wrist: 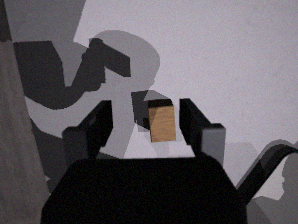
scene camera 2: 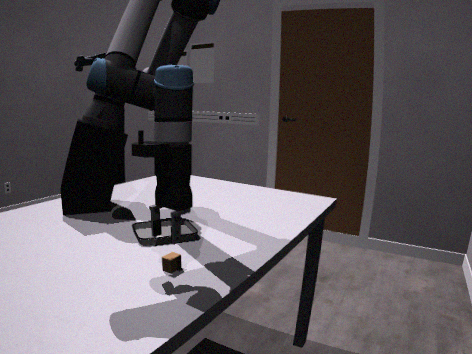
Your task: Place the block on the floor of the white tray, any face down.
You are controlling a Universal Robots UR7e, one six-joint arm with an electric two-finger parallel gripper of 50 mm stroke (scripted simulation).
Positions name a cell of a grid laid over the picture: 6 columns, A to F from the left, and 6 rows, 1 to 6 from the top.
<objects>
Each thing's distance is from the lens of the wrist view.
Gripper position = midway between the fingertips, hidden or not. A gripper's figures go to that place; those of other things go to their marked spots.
gripper (wrist: C4): 16 cm
brown wooden block (wrist: D4): 22 cm
</objects>
